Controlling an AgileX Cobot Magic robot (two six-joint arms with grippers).
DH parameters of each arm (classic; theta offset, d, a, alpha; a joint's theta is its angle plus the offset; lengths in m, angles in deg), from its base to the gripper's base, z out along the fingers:
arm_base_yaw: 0 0.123 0 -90
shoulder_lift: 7.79 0 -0.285 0
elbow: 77.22 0 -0.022 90
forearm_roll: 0 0.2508 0 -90
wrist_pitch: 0 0 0.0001 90
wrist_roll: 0 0.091 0 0
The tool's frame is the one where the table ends.
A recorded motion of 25 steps. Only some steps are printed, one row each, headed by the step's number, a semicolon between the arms.
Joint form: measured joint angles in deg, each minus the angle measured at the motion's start. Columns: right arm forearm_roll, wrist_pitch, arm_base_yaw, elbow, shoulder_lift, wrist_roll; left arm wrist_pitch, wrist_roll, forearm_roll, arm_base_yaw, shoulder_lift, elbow.
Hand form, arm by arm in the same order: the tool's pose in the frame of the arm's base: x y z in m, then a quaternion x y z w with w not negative. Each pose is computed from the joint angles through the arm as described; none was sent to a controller.
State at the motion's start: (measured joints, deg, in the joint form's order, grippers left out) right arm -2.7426 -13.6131 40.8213 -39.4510 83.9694 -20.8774; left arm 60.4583 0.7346 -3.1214 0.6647 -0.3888 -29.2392
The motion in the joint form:
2: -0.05 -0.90 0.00 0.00 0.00 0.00; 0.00 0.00 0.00 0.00 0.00 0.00
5: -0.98 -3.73 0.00 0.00 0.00 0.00; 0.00 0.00 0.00 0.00 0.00 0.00
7: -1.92 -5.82 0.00 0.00 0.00 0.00; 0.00 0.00 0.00 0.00 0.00 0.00
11: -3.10 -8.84 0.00 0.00 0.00 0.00; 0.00 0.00 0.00 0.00 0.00 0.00
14: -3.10 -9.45 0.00 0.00 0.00 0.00; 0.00 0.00 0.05 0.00 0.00 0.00
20: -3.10 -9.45 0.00 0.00 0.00 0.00; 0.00 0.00 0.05 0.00 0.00 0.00
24: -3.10 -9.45 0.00 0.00 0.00 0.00; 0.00 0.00 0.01 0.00 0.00 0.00
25: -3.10 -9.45 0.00 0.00 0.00 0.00; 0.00 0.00 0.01 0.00 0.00 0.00
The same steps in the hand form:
2: 0.2252 0.1960 0.2266 -0.45228 0.71203 0.08559 0.53022; -0.0069 -0.0044 0.2806 0.00172 0.84699 -0.02072 0.53120
5: 0.2262 0.1977 0.2307 -0.45208 0.69618 0.08743 0.55074; -0.0069 -0.0044 0.2806 0.00172 0.84699 -0.02072 0.53120
7: 0.2266 0.1990 0.2338 -0.45359 0.68299 0.08840 0.56566; -0.0069 -0.0044 0.2806 0.00172 0.84699 -0.02072 0.53120
11: 0.2270 0.2008 0.2383 -0.45432 0.66421 0.09063 0.58669; -0.0069 -0.0044 0.2806 0.00172 0.84699 -0.02072 0.53120
14: 0.2272 0.2010 0.2392 -0.45275 0.66145 0.09163 0.59085; -0.0069 -0.0043 0.2806 0.00170 0.84700 -0.02029 0.53120
20: 0.2272 0.2010 0.2392 -0.45275 0.66145 0.09163 0.59085; -0.0069 -0.0043 0.2806 0.00170 0.84700 -0.02029 0.53120
24: 0.2272 0.2010 0.2392 -0.45275 0.66145 0.09163 0.59085; -0.0069 -0.0044 0.2806 0.00172 0.84700 -0.02064 0.53120
25: 0.2272 0.2010 0.2392 -0.45275 0.66145 0.09163 0.59085; -0.0069 -0.0044 0.2806 0.00172 0.84700 -0.02064 0.53120

